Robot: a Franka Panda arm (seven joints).
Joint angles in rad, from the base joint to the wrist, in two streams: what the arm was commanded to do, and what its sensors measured. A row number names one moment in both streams.
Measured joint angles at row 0: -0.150 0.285 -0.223 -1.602 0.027 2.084 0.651
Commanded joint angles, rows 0 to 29: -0.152 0.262 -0.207 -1.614 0.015 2.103 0.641; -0.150 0.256 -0.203 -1.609 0.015 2.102 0.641; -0.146 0.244 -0.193 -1.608 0.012 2.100 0.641; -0.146 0.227 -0.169 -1.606 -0.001 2.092 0.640; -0.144 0.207 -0.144 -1.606 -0.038 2.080 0.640; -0.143 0.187 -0.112 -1.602 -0.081 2.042 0.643; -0.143 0.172 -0.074 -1.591 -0.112 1.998 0.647; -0.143 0.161 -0.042 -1.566 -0.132 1.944 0.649; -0.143 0.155 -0.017 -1.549 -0.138 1.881 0.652; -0.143 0.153 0.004 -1.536 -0.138 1.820 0.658; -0.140 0.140 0.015 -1.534 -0.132 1.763 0.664; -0.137 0.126 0.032 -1.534 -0.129 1.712 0.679; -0.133 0.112 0.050 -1.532 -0.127 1.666 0.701; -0.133 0.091 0.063 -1.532 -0.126 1.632 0.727; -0.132 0.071 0.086 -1.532 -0.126 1.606 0.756; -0.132 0.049 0.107 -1.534 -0.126 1.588 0.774; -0.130 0.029 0.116 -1.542 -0.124 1.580 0.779; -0.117 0.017 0.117 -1.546 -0.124 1.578 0.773; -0.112 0.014 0.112 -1.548 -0.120 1.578 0.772; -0.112 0.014 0.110 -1.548 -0.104 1.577 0.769; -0.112 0.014 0.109 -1.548 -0.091 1.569 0.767; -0.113 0.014 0.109 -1.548 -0.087 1.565 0.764; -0.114 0.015 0.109 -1.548 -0.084 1.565 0.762; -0.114 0.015 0.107 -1.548 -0.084 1.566 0.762; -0.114 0.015 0.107 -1.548 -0.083 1.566 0.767; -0.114 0.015 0.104 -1.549 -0.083 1.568 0.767; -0.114 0.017 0.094 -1.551 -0.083 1.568 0.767; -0.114 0.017 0.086 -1.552 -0.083 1.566 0.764; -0.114 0.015 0.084 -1.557 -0.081 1.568 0.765; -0.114 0.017 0.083 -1.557 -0.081 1.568 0.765
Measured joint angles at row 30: -0.112 0.021 0.093 -1.550 -0.098 1.578 0.759
